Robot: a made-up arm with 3 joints. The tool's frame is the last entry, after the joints. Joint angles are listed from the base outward.
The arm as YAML. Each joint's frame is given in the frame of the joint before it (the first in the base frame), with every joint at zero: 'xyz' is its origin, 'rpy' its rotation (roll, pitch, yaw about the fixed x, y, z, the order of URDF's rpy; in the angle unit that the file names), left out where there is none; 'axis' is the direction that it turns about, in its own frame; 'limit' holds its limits. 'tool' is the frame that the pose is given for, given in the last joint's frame.
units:
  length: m
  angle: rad
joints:
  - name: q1
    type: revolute
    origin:
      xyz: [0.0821, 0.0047, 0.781]
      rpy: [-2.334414, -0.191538, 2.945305]
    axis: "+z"
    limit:
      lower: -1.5
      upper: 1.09
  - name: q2
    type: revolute
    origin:
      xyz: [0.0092, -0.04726, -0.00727]
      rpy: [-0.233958, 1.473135, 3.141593]
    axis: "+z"
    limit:
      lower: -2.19
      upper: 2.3
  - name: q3
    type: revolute
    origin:
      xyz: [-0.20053, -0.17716, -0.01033]
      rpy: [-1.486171, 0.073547, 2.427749]
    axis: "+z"
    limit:
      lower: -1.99
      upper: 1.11
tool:
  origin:
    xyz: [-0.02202, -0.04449, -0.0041]
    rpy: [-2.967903, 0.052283, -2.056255]
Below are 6 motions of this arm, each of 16 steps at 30 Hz.
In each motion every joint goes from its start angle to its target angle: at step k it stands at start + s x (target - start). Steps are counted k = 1, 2, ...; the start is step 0. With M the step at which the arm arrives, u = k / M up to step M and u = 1 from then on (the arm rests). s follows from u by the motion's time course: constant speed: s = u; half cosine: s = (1 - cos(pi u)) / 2; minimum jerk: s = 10 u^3 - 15 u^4 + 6 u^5.
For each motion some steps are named. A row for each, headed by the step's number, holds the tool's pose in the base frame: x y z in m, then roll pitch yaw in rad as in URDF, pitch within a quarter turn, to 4 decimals.
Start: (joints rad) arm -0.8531 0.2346 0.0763
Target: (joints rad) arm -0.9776 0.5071 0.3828
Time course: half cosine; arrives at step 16
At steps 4, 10, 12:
4: -0.0313 0.0397 0.5987 0.7528 0.4256 0.4771
10: -0.0404 0.0664 0.6140 0.8393 0.5450 0.3506
12: -0.0432 0.0740 0.6193 0.8625 0.5878 0.3158

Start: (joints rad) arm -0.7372 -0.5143 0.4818
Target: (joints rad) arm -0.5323 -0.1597 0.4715
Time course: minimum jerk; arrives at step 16
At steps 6, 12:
6: 0.0220 -0.1474 0.5950 -0.1496 0.4193 0.0542
12: 0.0163 -0.0954 0.5757 0.0220 0.3401 -0.0739

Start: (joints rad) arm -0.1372 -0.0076 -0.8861
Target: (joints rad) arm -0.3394 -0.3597 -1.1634
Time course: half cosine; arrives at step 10
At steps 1, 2, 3, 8, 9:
1: 0.0419 -0.0002 0.5641 0.2700 -0.0089 0.9724
2: 0.0369 -0.0054 0.5645 0.2753 0.0150 1.0065
3: 0.0295 -0.0137 0.5653 0.2857 0.0515 1.0605
8: -0.0088 -0.0711 0.5806 0.4127 0.2504 1.4291
9: -0.0116 -0.0773 0.5831 0.4313 0.2666 1.4697

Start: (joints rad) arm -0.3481 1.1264 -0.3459
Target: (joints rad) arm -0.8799 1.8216 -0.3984
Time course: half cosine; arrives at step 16
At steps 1, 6, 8, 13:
1: 0.1236 0.2083 0.7098 1.3063 -0.4039 0.0096
6: 0.1171 0.2280 0.7627 1.5531 -0.3295 -0.0477
8: 0.1175 0.2335 0.7971 1.6997 -0.2631 -0.0830
13: 0.1335 0.2290 0.8659 1.9791 -0.0728 -0.1463

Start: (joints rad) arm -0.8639 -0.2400 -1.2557
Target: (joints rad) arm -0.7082 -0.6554 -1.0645
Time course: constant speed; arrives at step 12
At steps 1, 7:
1: -0.0551 -0.0726 0.6117 0.7721 -0.0166 1.9060
7: -0.0318 -0.1202 0.6113 0.7362 0.2364 1.8968

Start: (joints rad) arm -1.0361 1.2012 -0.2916
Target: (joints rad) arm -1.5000 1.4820 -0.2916
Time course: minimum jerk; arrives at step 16
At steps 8, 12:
8: 0.0054 0.2148 0.8169 1.8492 0.2040 0.4558
12: 0.0082 0.2112 0.8531 2.0223 0.3179 0.5383

